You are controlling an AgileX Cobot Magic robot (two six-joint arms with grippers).
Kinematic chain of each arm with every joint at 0, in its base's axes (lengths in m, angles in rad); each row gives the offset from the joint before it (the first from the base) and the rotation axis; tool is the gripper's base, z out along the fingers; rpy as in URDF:
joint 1: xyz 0 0 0.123 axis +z
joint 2: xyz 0 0 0 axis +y
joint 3: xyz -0.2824 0 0.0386 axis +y
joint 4: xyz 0.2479 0 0.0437 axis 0.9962 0 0.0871
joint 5: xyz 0 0 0 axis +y
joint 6: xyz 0.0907 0 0.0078 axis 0.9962 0 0.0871
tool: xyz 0 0 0 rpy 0 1.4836 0
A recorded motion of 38 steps. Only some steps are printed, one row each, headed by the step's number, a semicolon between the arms.
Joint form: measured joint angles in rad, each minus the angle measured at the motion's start. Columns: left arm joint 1, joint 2, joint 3, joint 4, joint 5, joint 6; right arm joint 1, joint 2, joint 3, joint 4, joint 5, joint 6.
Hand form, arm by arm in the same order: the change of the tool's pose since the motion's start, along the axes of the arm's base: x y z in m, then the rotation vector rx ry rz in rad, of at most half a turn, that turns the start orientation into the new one. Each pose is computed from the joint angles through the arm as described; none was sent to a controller.
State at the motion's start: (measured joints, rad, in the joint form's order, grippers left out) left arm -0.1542 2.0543 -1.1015 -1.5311 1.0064 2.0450; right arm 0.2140 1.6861 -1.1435 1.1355 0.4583 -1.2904
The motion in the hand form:
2: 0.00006 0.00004 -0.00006 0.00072 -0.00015 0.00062; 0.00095 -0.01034 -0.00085 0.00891 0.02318 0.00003
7: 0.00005 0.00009 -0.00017 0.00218 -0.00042 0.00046; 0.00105 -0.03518 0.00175 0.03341 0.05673 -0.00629
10: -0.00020 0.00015 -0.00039 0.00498 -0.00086 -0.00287; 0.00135 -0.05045 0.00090 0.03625 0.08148 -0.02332
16: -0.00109 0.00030 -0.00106 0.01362 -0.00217 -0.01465; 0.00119 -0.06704 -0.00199 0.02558 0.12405 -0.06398
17: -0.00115 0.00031 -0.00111 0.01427 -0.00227 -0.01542; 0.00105 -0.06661 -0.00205 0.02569 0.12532 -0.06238
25: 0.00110 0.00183 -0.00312 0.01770 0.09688 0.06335; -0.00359 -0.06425 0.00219 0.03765 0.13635 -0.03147
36: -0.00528 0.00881 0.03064 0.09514 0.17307 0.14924; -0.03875 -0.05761 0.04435 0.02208 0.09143 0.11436
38: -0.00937 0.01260 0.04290 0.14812 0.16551 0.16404; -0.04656 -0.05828 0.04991 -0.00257 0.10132 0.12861
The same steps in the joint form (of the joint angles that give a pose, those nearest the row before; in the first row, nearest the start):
2: 0.0000 0.0000 0.0000 0.0000 -0.0010 0.0000; -0.0360 0.0000 0.0000 -0.0092 0.0435 0.0059
7: 0.0000 0.0000 0.0000 0.0011 -0.0020 0.0000; -0.1205 -0.0105 0.0000 -0.0181 0.1356 0.0069
10: 0.0000 0.0000 0.0000 0.0055 -0.0020 0.0000; -0.1684 -0.0117 0.0000 -0.0417 0.1740 0.0240
16: 0.0000 0.0000 0.0000 0.0201 -0.0010 0.0000; -0.2140 -0.0117 0.0000 -0.1044 0.1962 0.0868
17: 0.0000 0.0000 0.0000 0.0211 -0.0010 0.0000; -0.2129 -0.0117 0.0000 -0.1054 0.1973 0.0881
25: 0.0000 0.0000 0.0000 0.0198 -0.0382 -0.1204; -0.2129 -0.0252 0.0000 -0.1091 0.2381 0.0930
36: 0.0009 -0.1214 0.0000 0.1734 -0.1137 -0.3983; -0.2129 -0.1656 0.0000 -0.1715 0.4012 0.1000
38: 0.0009 -0.1697 0.0000 0.2591 -0.1423 -0.4787; -0.2129 -0.1929 0.0000 -0.2193 0.4289 0.1312

